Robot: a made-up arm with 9 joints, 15 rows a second.
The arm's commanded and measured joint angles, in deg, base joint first. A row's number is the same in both.
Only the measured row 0 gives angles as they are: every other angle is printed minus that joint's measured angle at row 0.
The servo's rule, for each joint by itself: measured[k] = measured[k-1] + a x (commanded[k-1-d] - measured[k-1]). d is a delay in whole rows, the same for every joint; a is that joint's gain. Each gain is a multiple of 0.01, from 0.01 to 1. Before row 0 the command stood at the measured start. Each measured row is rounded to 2 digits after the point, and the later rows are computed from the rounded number. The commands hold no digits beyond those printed.
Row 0, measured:
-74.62, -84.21, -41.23, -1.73, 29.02, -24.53, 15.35, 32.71, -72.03
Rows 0 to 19, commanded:
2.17, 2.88, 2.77, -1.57, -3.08, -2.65, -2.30, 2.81, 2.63
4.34, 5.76, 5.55, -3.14, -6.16, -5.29, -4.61, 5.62, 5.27
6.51, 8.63, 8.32, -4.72, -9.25, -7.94, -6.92, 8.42, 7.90
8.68, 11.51, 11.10, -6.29, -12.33, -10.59, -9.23, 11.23, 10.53
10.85, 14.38, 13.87, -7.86, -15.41, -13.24, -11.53, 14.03, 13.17
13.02, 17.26, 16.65, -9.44, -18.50, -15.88, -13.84, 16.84, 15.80
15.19, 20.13, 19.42, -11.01, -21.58, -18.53, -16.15, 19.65, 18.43
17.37, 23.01, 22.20, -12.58, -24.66, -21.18, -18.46, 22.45, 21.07
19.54, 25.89, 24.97, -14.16, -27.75, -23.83, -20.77, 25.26, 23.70
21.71, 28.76, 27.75, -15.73, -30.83, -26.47, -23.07, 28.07, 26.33
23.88, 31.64, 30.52, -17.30, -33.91, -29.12, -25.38, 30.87, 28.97
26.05, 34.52, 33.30, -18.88, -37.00, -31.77, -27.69, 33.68, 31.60
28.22, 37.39, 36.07, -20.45, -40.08, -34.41, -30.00, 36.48, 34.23
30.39, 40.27, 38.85, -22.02, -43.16, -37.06, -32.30, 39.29, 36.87
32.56, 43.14, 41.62, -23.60, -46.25, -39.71, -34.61, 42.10, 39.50
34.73, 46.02, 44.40, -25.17, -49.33, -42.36, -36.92, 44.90, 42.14
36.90, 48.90, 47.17, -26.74, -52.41, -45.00, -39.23, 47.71, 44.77
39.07, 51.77, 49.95, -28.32, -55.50, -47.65, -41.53, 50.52, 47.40
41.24, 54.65, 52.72, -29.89, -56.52, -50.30, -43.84, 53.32, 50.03
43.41, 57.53, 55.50, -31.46, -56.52, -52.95, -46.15, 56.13, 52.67
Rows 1 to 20, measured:
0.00, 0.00, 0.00, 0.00, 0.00, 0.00, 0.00, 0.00, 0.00
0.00, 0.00, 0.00, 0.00, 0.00, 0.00, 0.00, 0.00, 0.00
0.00, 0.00, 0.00, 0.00, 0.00, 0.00, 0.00, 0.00, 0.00
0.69, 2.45, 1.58, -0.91, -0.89, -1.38, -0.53, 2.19, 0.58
1.86, 5.26, 3.84, -2.20, -2.42, -3.41, -1.47, 4.87, 1.61
3.35, 8.12, 6.39, -3.66, -4.40, -5.77, -2.72, 7.64, 2.99
5.06, 11.00, 9.07, -5.19, -6.70, -8.28, -4.22, 10.44, 4.65
6.91, 13.87, 11.81, -6.74, -9.23, -10.86, -5.90, 13.24, 6.52
8.87, 16.75, 14.57, -8.31, -11.92, -13.47, -7.73, 16.05, 8.56
10.89, 19.62, 17.33, -9.88, -14.72, -16.10, -9.67, 18.86, 10.73
12.96, 22.50, 20.11, -11.45, -17.60, -18.74, -11.69, 21.66, 13.00
15.07, 25.38, 22.88, -13.02, -20.54, -21.39, -13.78, 24.47, 15.35
17.19, 28.25, 25.66, -14.59, -23.52, -24.03, -15.92, 27.28, 17.77
19.33, 31.13, 28.43, -16.16, -26.53, -26.68, -18.10, 30.08, 20.23
21.48, 34.01, 31.21, -17.74, -29.57, -29.33, -20.31, 32.89, 22.73
23.64, 36.88, 33.98, -19.31, -32.62, -31.97, -22.54, 35.69, 25.26
25.80, 39.76, 36.76, -20.88, -35.68, -34.62, -24.78, 38.50, 27.81
27.96, 42.63, 39.53, -22.46, -38.75, -37.27, -27.04, 41.31, 30.38
30.13, 45.51, 42.31, -24.03, -41.82, -39.92, -29.31, 44.11, 32.97
32.30, 48.39, 45.08, -25.60, -44.89, -42.56, -31.59, 46.92, 35.57
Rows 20 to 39, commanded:
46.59, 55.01, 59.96, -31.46, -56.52, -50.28, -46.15, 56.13, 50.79
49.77, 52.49, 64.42, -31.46, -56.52, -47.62, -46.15, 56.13, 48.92
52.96, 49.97, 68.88, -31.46, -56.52, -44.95, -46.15, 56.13, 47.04
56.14, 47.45, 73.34, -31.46, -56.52, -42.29, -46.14, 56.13, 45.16
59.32, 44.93, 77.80, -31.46, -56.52, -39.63, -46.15, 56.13, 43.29
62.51, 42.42, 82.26, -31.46, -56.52, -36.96, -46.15, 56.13, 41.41
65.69, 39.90, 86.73, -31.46, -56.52, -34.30, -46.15, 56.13, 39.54
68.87, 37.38, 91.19, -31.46, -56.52, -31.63, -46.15, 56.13, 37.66
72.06, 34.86, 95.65, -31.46, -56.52, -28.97, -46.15, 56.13, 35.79
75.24, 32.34, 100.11, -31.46, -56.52, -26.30, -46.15, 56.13, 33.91
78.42, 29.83, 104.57, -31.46, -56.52, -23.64, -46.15, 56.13, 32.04
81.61, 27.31, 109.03, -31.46, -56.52, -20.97, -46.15, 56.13, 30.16
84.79, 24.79, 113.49, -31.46, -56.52, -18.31, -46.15, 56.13, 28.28
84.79, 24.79, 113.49, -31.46, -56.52, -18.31, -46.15, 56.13, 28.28
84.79, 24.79, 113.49, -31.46, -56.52, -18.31, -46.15, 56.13, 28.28
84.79, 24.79, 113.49, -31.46, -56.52, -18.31, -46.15, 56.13, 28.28
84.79, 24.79, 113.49, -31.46, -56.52, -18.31, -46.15, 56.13, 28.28
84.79, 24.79, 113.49, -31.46, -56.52, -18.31, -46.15, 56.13, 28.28
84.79, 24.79, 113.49, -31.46, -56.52, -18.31, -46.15, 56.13, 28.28
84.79, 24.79, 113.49, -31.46, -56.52, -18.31, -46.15, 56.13, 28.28
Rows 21 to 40, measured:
34.47, 51.26, 47.86, -27.18, -47.97, -45.21, -33.88, 49.73, 38.17
36.64, 54.14, 50.63, -28.75, -50.45, -47.86, -36.17, 52.53, 40.78
38.81, 57.02, 53.41, -30.32, -52.21, -50.51, -38.47, 55.34, 43.40
41.30, 55.31, 57.14, -30.98, -53.46, -50.39, -40.24, 55.96, 45.03
44.01, 52.91, 61.29, -31.26, -54.35, -48.95, -41.60, 56.09, 45.89
46.87, 50.41, 65.62, -31.38, -54.98, -46.87, -42.65, 56.12, 46.14
49.84, 47.89, 70.02, -31.43, -55.43, -44.49, -43.45, 56.13, 45.92
52.87, 45.37, 74.45, -31.45, -55.75, -41.96, -44.07, 56.13, 45.34
55.95, 42.86, 78.90, -31.46, -55.97, -39.36, -44.55, 56.13, 44.48
59.07, 40.34, 83.36, -31.46, -56.13, -36.73, -44.92, 56.13, 43.39
62.21, 37.82, 87.82, -31.46, -56.24, -34.08, -45.20, 56.13, 42.13
65.36, 35.30, 92.28, -31.46, -56.32, -31.42, -45.42, 56.13, 40.74
68.52, 32.78, 96.74, -31.46, -56.38, -28.76, -45.59, 56.13, 39.24
71.69, 30.27, 101.20, -31.46, -56.42, -26.10, -45.72, 56.13, 37.66
74.86, 27.75, 105.66, -31.46, -56.45, -23.43, -45.82, 56.13, 36.01
78.04, 25.23, 110.12, -31.46, -56.47, -20.77, -45.90, 56.13, 34.31
80.20, 24.86, 112.04, -31.46, -56.48, -19.49, -45.96, 56.13, 32.98
81.67, 24.80, 112.87, -31.46, -56.49, -18.88, -46.00, 56.13, 31.95
82.67, 24.79, 113.22, -31.46, -56.50, -18.58, -46.03, 56.13, 31.14
83.35, 24.79, 113.37, -31.46, -56.51, -18.44, -46.06, 56.13, 30.51

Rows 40 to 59, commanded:
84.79, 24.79, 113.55, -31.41, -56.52, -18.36, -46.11, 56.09, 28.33
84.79, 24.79, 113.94, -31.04, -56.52, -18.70, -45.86, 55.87, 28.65
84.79, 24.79, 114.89, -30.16, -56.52, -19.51, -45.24, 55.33, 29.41
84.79, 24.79, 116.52, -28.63, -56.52, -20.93, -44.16, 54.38, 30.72
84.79, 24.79, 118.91, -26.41, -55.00, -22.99, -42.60, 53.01, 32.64
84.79, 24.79, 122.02, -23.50, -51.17, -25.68, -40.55, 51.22, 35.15
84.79, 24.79, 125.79, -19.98, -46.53, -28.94, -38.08, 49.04, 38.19
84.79, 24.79, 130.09, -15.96, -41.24, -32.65, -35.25, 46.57, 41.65
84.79, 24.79, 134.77, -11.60, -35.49, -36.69, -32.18, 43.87, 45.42
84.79, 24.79, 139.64, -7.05, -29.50, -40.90, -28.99, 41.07, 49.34
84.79, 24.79, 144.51, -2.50, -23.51, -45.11, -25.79, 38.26, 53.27
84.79, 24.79, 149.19, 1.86, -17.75, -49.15, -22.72, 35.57, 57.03
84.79, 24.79, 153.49, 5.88, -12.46, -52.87, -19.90, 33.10, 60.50
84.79, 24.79, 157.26, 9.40, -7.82, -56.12, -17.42, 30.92, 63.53
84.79, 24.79, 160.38, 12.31, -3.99, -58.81, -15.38, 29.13, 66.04
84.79, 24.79, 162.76, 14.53, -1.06, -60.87, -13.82, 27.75, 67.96
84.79, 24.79, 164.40, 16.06, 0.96, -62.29, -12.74, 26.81, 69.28
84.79, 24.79, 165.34, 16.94, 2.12, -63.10, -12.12, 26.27, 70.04
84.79, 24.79, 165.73, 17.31, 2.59, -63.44, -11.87, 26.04, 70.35
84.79, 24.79, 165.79, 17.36, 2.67, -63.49, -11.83, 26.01, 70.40
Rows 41 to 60, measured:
83.81, 24.79, 113.44, -31.46, -56.51, -18.37, -46.08, 56.13, 30.02
84.12, 24.79, 113.47, -31.46, -56.51, -18.34, -46.10, 56.13, 29.64
84.33, 24.79, 113.48, -31.46, -56.51, -18.32, -46.11, 56.13, 29.34
84.48, 24.79, 113.52, -31.43, -56.51, -18.34, -46.11, 56.10, 29.12
84.58, 24.79, 113.76, -31.20, -56.51, -18.53, -46.05, 55.92, 29.02
84.65, 24.79, 114.40, -30.60, -56.51, -19.04, -45.86, 55.46, 29.11
84.69, 24.79, 115.61, -29.46, -56.51, -20.02, -45.47, 54.62, 29.46
84.72, 24.79, 117.49, -27.69, -56.07, -21.56, -44.81, 53.36, 30.16
84.74, 24.79, 120.07, -25.26, -54.65, -23.70, -43.83, 51.69, 31.26
84.76, 24.79, 123.33, -22.20, -52.30, -26.42, -42.51, 49.62, 32.78
84.77, 24.79, 127.18, -18.58, -49.09, -29.66, -40.84, 47.24, 34.73
84.78, 24.79, 131.51, -14.53, -45.15, -33.32, -38.85, 44.61, 37.08
84.78, 24.79, 136.14, -10.19, -40.61, -37.26, -36.58, 41.85, 39.78
84.78, 24.79, 140.91, -5.73, -35.65, -41.34, -34.10, 39.05, 42.75
84.78, 24.79, 145.63, -1.33, -30.46, -45.40, -31.48, 36.34, 45.89
84.78, 24.79, 150.11, 2.85, -25.24, -49.28, -28.82, 33.81, 49.10
84.78, 24.79, 154.19, 6.65, -20.19, -52.84, -26.20, 31.56, 52.27
84.78, 24.79, 157.72, 9.93, -15.49, -55.94, -23.71, 29.66, 55.30
84.78, 24.79, 160.59, 12.60, -11.31, -58.50, -21.44, 28.17, 58.09
84.78, 24.79, 162.76, 14.61, -7.75, -60.47, -19.44, 27.11, 60.55

